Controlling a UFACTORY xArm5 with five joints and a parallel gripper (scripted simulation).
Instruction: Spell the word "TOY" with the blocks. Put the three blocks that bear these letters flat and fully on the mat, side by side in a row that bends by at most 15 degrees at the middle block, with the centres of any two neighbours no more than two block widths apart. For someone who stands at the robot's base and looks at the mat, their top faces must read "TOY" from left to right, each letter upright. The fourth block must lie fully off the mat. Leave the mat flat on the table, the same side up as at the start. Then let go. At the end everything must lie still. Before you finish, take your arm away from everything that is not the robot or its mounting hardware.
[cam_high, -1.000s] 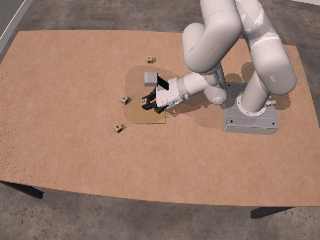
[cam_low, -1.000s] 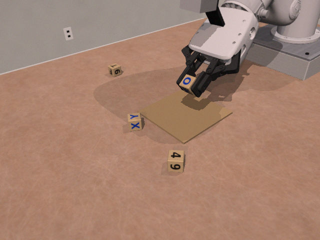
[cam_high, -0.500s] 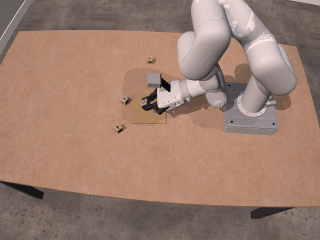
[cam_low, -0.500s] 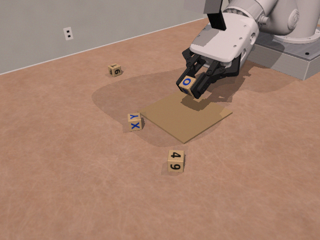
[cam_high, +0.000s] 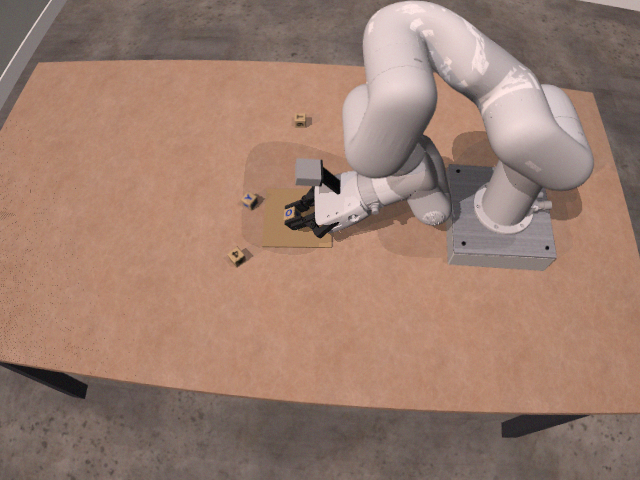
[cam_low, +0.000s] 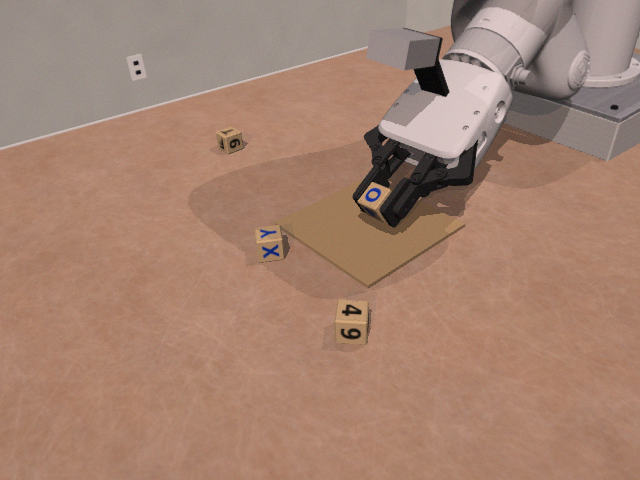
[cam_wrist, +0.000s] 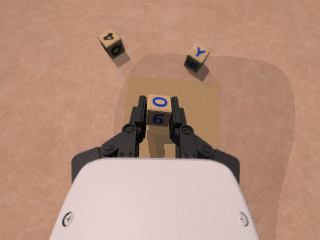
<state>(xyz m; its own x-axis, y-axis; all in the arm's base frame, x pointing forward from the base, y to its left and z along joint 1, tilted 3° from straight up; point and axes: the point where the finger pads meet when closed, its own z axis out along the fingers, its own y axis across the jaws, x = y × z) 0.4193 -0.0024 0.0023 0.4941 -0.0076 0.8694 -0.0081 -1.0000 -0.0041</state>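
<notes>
Right now the tan mat is 20 mm to the right of my hand and 40 mm below it. From my hand the other things lie so: O block (10 mm ahead); T block (10 mm behind, 280 mm to the right, 30 mm below).
</notes>
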